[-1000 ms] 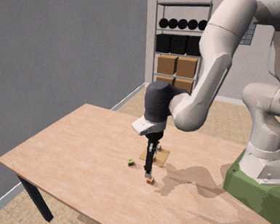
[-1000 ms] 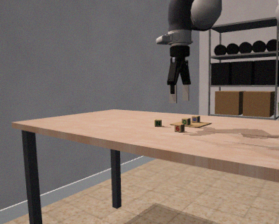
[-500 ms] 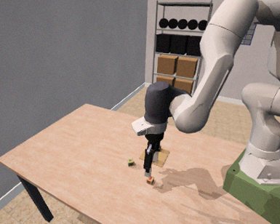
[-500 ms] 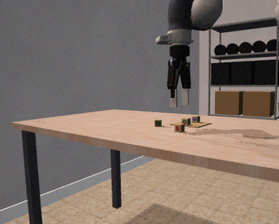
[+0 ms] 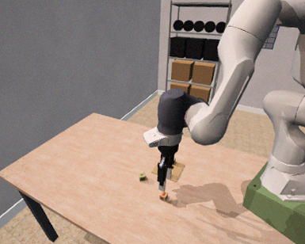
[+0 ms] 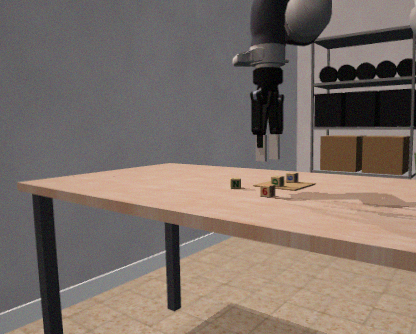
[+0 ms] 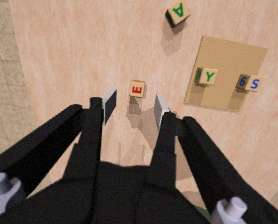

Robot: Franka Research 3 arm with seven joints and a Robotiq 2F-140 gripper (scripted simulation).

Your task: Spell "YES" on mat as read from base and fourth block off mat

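Now: hand 110 mm above the E block. From my hand the other things lie so: green N block (130 mm ahead, 110 mm below, 70 mm to the right); then Y block (140 mm to the right, 110 mm below, 30 mm ahead); then tan mat (190 mm to the right, 120 mm below, 20 mm ahead).
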